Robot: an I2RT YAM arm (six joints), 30 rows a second.
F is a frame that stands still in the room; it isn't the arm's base.
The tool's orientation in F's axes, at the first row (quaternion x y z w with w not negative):
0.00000, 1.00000, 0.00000, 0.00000
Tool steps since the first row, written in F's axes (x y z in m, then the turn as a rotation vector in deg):
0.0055, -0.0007, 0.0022, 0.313, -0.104, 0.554
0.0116, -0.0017, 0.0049, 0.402, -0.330, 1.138
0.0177, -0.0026, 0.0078, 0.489, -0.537, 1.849
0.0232, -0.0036, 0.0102, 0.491, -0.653, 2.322
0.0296, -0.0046, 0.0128, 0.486, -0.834, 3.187
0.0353, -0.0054, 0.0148, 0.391, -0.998, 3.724
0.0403, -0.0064, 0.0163, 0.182, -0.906, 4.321
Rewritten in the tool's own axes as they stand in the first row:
-0.0055, -0.0007, -0.0022, -0.313, -0.104, -0.554
-0.0116, -0.0017, -0.0049, -0.402, -0.330, -1.138
-0.0177, -0.0026, -0.0078, -0.489, -0.537, -1.849
-0.0232, -0.0036, -0.0102, -0.491, -0.653, -2.322
-0.0296, -0.0046, -0.0128, -0.486, -0.834, -3.187
-0.0353, -0.0054, -0.0148, -0.391, -0.998, -3.724
-0.0403, -0.0064, -0.0163, -0.182, -0.906, -4.321

